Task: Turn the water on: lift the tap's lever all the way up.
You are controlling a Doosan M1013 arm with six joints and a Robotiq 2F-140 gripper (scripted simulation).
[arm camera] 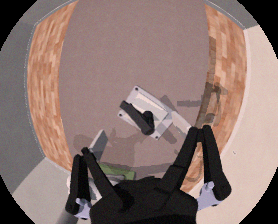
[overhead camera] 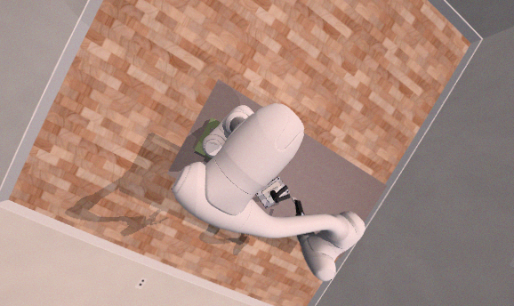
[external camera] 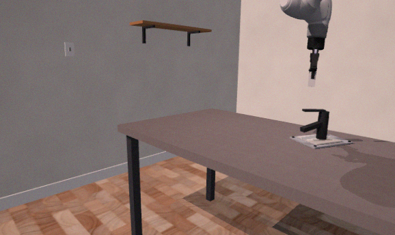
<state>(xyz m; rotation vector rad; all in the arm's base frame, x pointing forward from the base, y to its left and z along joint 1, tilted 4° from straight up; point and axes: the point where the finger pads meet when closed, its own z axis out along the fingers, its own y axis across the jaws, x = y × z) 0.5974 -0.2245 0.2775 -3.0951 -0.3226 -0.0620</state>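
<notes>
The lever lies 3 cm behind my hand, 1 cm to the left of it and 12 cm below it. Also, from my hand: black tap: 5 cm behind, 17 cm below.
</notes>
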